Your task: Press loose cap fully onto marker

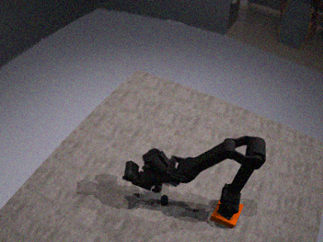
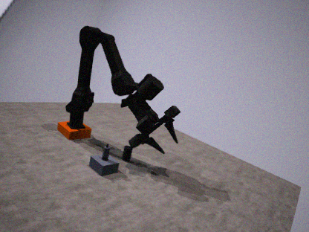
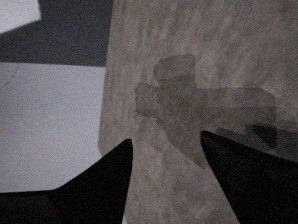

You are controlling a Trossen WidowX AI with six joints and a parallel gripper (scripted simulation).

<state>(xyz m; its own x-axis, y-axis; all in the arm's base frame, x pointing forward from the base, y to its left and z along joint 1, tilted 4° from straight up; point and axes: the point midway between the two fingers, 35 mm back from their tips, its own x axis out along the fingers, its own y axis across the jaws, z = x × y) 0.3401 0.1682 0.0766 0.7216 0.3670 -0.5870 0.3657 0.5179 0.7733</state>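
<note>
My gripper tip is 140 mm past the black marker cap, 60 mm to the left of it and 80 mm above it.
</note>
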